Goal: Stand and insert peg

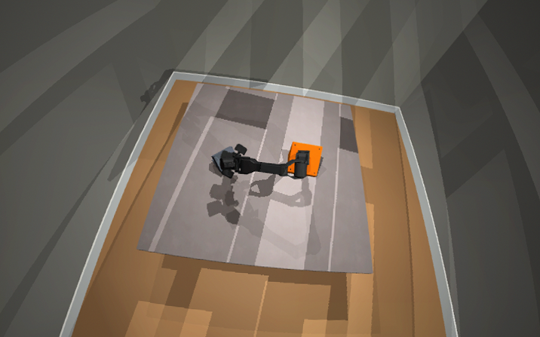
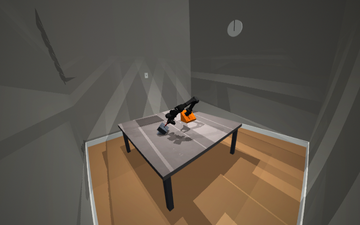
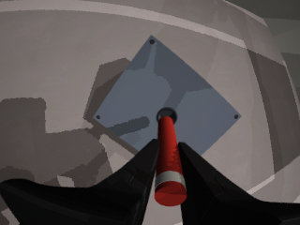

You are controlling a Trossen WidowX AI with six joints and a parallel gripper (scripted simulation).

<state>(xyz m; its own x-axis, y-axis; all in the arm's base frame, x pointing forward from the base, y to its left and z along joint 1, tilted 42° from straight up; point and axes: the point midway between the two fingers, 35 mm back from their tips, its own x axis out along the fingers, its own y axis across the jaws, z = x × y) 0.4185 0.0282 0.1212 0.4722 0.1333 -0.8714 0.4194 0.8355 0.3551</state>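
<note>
Now: the sloped grey-blue panel 7 cm below my gripper tip, 4 cm to the right of it and 3 cm ahead of it. Also, from my gripper tip: red peg (1 cm to the left, 1 cm behind, 1 cm above).
</note>
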